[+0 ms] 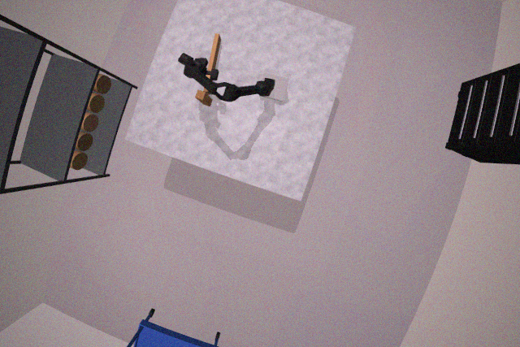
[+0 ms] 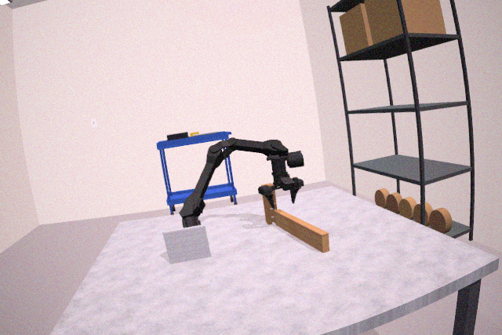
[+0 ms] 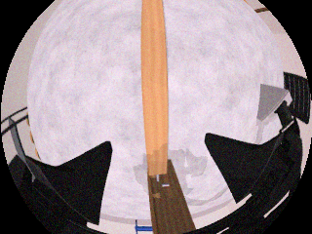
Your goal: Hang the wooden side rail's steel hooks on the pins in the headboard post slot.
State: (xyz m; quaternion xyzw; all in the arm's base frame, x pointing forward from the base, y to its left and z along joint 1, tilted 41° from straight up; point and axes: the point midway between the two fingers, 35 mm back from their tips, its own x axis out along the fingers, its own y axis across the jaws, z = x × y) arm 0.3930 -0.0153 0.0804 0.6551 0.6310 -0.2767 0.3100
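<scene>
Now: gripper tip 10 mm past the headboard post, 130 mm to the right of it and 20 mm above it.
</scene>
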